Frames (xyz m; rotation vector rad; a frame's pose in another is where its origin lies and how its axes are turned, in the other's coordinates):
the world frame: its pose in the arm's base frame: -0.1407 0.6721 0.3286 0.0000 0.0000 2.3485
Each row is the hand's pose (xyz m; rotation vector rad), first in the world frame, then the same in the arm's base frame.
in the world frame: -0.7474 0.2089 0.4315 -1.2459 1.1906 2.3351
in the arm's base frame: 0.2349 -0.0070 0.7601 1.2080 0.5272 -0.9361
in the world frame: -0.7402 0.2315 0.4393 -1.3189 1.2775 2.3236
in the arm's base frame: 0.2137 -0.0177 0.7679 1.2712 0.5447 -0.8617
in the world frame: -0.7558 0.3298 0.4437 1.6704 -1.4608 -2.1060
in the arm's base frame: 0.1546 -0.0978 0.7723 1.4782 0.7245 -0.5173
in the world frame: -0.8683 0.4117 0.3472 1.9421 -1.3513 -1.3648
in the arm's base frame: 0.1752 -0.2355 0.6758 1.7085 1.0863 -0.0026
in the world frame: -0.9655 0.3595 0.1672 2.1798 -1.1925 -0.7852
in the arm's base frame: 0.2806 -0.2681 0.4958 1.8435 1.4716 0.3385
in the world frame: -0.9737 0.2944 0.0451 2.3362 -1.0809 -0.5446
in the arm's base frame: 0.3327 -0.2283 0.3737 1.8707 1.7112 0.4165
